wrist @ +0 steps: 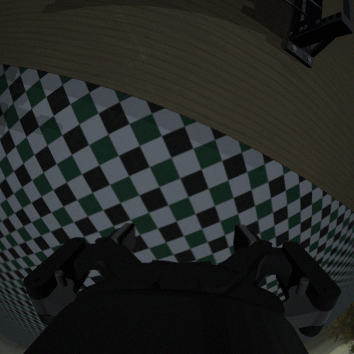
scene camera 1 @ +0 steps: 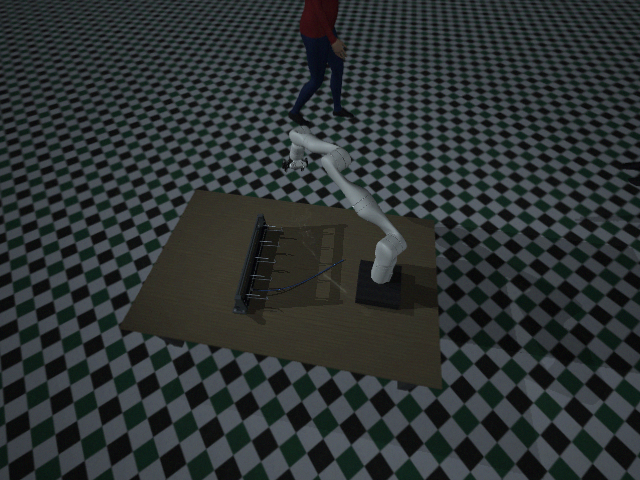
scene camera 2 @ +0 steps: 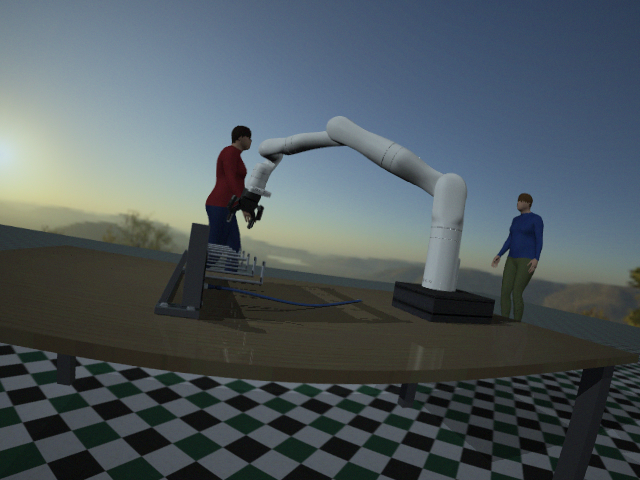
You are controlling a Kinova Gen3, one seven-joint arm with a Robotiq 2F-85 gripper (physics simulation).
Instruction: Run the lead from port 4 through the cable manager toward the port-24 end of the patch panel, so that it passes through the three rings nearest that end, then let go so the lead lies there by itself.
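Note:
The dark patch panel [scene camera 1: 251, 260] [scene camera 2: 195, 268] stands upright on the table; its far end also shows in the wrist view [wrist: 306, 17]. The cable manager's thin metal rings [scene camera 2: 263, 272] stick out from its face toward the robot base. The blue lead [scene camera 1: 334, 264] [scene camera 2: 315, 305] leaves the panel near its near end, between two rings in scene camera 1, and runs in a shallow curve toward the base; its free end lies short of the base. My gripper [scene camera 1: 295, 167] [scene camera 2: 240, 222] [wrist: 183, 235] is open and empty, high up beyond the panel's far end, well away from the lead.
The robot's black base block [scene camera 1: 378, 297] [scene camera 2: 442, 304] stands on the wooden table [scene camera 1: 330, 343] [scene camera 2: 336, 356]. A person in red [scene camera 1: 320, 51] [scene camera 2: 225, 178] is beyond the far table edge. A person in blue [scene camera 2: 524, 232] stands behind the base. The wrist view shows checkered floor [wrist: 165, 170] beyond the table edge.

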